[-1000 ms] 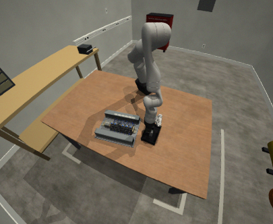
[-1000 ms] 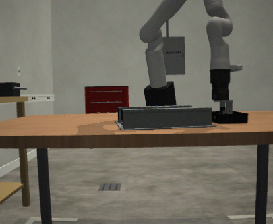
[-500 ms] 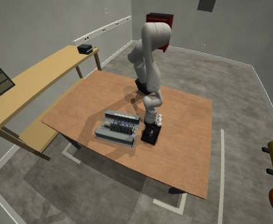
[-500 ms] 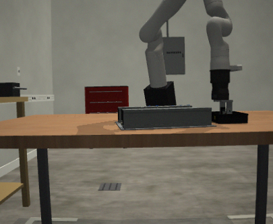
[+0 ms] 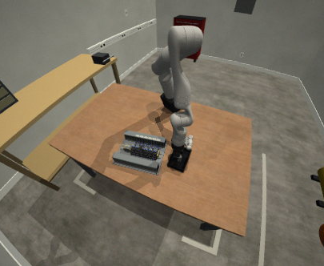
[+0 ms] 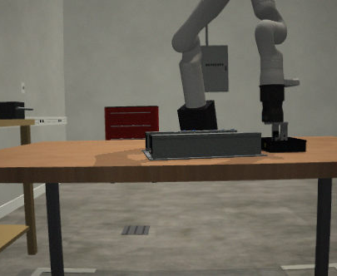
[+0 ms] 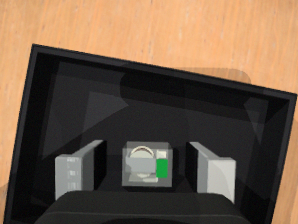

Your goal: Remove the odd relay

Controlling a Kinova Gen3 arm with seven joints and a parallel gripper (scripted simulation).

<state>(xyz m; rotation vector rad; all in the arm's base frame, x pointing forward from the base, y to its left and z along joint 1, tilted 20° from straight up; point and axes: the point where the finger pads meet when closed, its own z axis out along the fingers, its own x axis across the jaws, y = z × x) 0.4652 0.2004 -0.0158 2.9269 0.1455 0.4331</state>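
The black parts tray is 20 mm below my hand. From my hand the other things lie so: grey relay panel 270 mm to the right, 30 mm ahead, 10 mm below.
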